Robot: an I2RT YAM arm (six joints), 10 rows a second.
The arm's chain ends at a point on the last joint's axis. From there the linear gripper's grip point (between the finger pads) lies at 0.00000 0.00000 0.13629 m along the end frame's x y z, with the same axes.
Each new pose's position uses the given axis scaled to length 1; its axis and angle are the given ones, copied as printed.
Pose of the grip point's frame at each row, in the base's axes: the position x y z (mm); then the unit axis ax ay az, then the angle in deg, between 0 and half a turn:
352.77 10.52 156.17 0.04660 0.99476 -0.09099 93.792
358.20 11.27 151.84 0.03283 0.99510 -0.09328 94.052
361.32 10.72 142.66 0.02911 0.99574 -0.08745 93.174
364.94 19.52 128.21 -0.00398 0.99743 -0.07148 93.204
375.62 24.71 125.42 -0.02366 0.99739 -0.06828 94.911
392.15 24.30 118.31 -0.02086 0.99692 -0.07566 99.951
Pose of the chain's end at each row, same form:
218.11 30.01 163.98 0.04660 0.99476 -0.09099 93.792
223.36 29.28 160.20 0.03283 0.99510 -0.09328 94.052
226.18 27.21 149.11 0.02911 0.99574 -0.08745 93.174
229.17 29.24 135.09 -0.00398 0.99743 -0.07148 93.204
239.95 31.57 136.40 -0.02366 0.99739 -0.06828 94.911
258.07 33.56 140.95 -0.02086 0.99692 -0.07566 99.951

